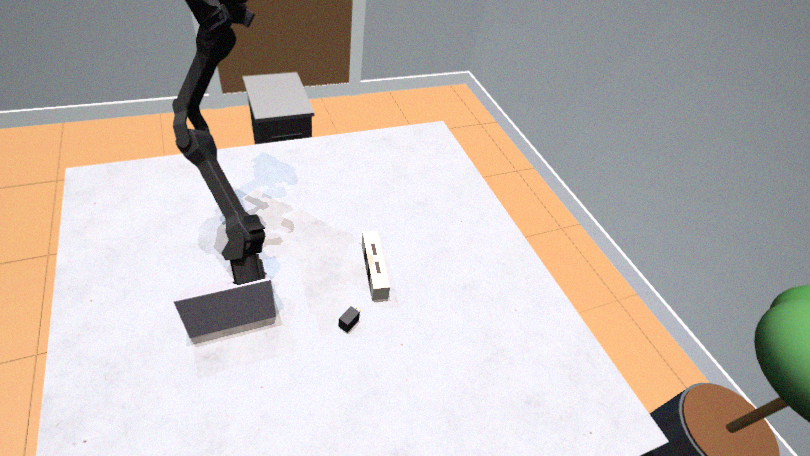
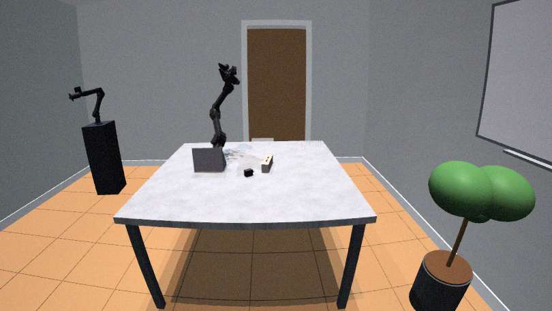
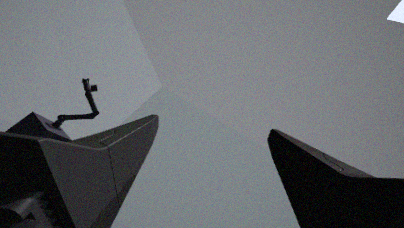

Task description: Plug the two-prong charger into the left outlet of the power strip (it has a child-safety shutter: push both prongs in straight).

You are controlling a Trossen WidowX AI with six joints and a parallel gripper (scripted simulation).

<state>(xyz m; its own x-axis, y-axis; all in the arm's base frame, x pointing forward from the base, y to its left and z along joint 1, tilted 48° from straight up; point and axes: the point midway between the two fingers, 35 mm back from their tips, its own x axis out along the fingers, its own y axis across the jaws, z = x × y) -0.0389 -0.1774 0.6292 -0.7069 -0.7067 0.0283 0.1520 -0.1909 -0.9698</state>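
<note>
My gripper tip is now 19 cm short of the charger, 47 cm to the left of it and 67 cm above it.
</note>
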